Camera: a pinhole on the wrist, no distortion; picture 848 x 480 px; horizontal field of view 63.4 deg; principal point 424.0 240.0 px. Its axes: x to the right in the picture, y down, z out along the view. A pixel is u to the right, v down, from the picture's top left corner.
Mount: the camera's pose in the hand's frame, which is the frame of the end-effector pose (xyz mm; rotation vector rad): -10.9 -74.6 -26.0 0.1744 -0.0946 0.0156
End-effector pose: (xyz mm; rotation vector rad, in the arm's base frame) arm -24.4 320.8 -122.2 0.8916 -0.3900 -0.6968
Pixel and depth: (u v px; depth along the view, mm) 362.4 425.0 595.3
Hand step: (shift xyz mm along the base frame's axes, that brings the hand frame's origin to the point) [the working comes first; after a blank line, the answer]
In the camera's frame: -53.4 160.4 595.3

-432.0 -255.8 316.5
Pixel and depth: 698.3 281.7 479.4
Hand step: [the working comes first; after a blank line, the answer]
In the camera's frame: 191.5 29.1 479.4

-223.4 -416.9 170.8
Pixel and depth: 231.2 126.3 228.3
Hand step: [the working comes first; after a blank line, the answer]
In the camera's frame: -64.1 -37.8 228.3

-234.3 -105.8 -18.9
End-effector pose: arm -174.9 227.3 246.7 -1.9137 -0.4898 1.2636
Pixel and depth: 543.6 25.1 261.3
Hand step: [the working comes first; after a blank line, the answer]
In the camera's frame: 45.5 -81.8 261.3

-173.2 219.8 102.6
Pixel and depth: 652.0 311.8 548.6
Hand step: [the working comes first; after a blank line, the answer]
In the camera's frame: 182.2 57.4 548.6

-421.4 361.4 -94.7
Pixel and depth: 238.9 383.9 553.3
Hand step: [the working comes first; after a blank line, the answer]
In the camera's frame: -149.2 116.0 553.3

-555.0 96.9 64.9
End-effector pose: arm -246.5 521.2 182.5 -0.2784 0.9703 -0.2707
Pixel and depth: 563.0 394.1 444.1
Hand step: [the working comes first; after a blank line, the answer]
In the camera's frame: 89.9 99.7 444.1

377.9 -13.5 224.5
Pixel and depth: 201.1 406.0 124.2
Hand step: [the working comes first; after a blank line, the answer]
In the camera's frame: -40.3 30.0 124.2

40.6 -29.6 124.0
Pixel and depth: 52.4 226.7 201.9
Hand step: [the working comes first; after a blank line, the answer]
In the camera's frame: -109.3 -3.9 201.9

48.9 -40.7 232.4
